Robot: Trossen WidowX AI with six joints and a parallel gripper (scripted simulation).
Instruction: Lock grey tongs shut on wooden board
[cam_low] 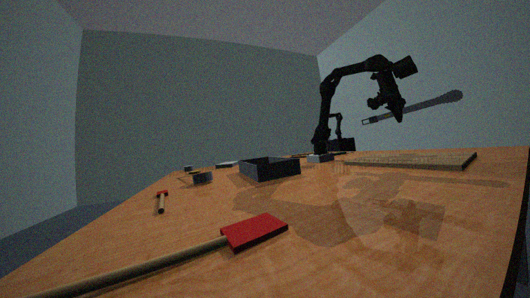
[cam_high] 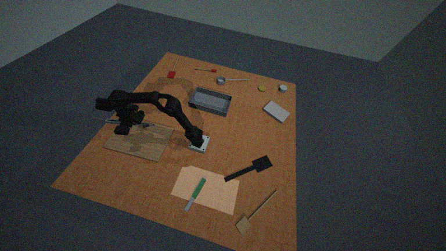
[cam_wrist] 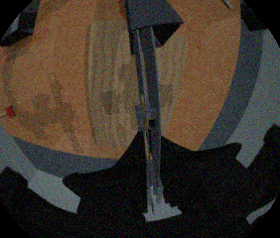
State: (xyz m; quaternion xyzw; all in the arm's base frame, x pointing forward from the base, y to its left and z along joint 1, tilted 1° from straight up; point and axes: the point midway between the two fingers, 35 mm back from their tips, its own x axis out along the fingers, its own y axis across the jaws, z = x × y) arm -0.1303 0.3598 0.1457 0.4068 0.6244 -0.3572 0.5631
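Now: the wooden board 10 mm to the right of my gripper tip and 140 mm below it. From my gripper tip the other things lie so: red spatula: 670 mm ahead, 200 mm to the left, 140 mm below; then roasting tin: 480 mm ahead, 280 mm to the right, 120 mm below; then black spatula: 140 mm ahead, 740 mm to the right, 140 mm below.
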